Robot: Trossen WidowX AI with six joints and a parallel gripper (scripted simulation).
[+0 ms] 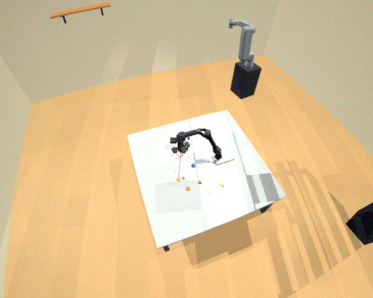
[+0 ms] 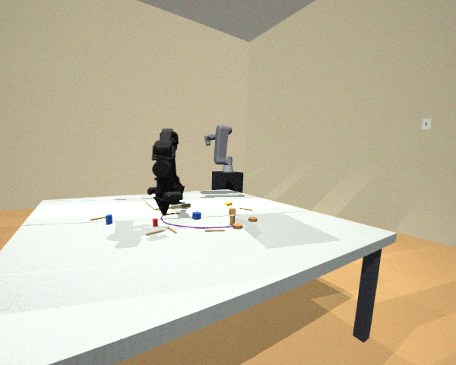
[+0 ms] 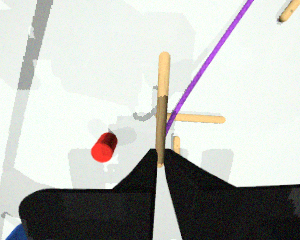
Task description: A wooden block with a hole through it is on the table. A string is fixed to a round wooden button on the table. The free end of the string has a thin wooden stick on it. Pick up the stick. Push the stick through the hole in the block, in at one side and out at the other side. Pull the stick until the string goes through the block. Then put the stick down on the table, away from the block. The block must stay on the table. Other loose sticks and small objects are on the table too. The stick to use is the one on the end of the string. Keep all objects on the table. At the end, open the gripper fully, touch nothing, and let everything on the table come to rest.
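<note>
Right now my gripper tip is 50 mm past the red cylinder, 10 mm to the left of it and 40 mm above it. Also, from my gripper tip: blue block: 40 mm behind, 180 mm to the left, 40 mm below; round wooden button: 160 mm ahead, 250 mm to the left, 50 mm below; thin wooden stick: 10 mm to the left.
</note>
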